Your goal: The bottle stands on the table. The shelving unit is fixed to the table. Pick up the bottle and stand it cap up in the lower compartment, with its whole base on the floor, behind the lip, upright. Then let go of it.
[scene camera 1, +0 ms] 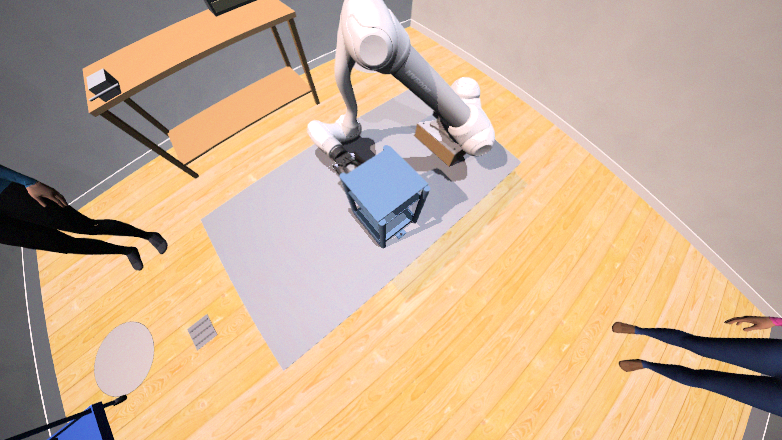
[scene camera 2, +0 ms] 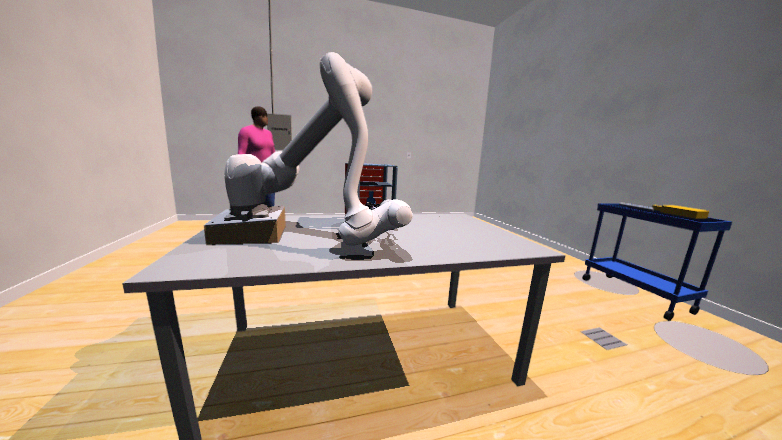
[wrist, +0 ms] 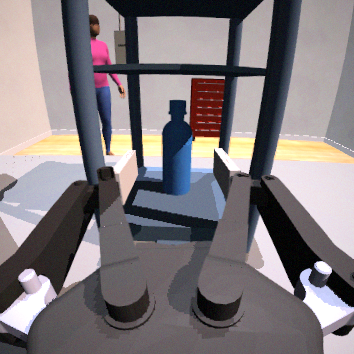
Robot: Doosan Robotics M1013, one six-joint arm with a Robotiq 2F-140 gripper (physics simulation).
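Pixels of known places: gripper, fingertip midpoint: (wrist: 174, 161); arm's base, link origin: (scene camera 2: 250, 214).
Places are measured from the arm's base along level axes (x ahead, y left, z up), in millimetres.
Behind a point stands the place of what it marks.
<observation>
A blue bottle (wrist: 177, 155) @(y 96, x 620, z 8 mm) stands upright, cap up, in the lower compartment of the blue shelving unit (scene camera 1: 385, 183) @(y 125, x 627, z 247 mm) (scene camera 2: 394, 181) @(y -17, x 709, z 166 mm) (wrist: 80, 90) @(y -2, x 517, z 115 mm). In the wrist view its base rests on the compartment floor, behind the front lip (wrist: 165, 233) @(y 10, x 600, z -83 mm). The middle shelf (wrist: 180, 69) @(y 19, x 618, z 135 mm) is above its cap. My gripper (wrist: 174, 161) @(y -18, x 612, z 44 mm) (scene camera 1: 351, 164) is open and empty, at the unit's open side. Its fingers point at the bottle, one to each side of it in the wrist view, and stand apart from it. The bottle is not clearly visible in either scene view.
The unit's front posts rise left and right of my fingers, and its top board is above. The unit stands on the grey table (scene camera 1: 284, 262) @(y -44, x 1133, z -100 mm) (scene camera 2: 464, 240) @(y -271, x 1009, z -100 mm). The arm's base is on a brown block (scene camera 1: 437, 143) @(y 24, x 140, z -14 mm) (scene camera 2: 243, 230) @(y -135, x -7, z -41 mm). A blue cart (scene camera 2: 645, 276) stands beyond the table.
</observation>
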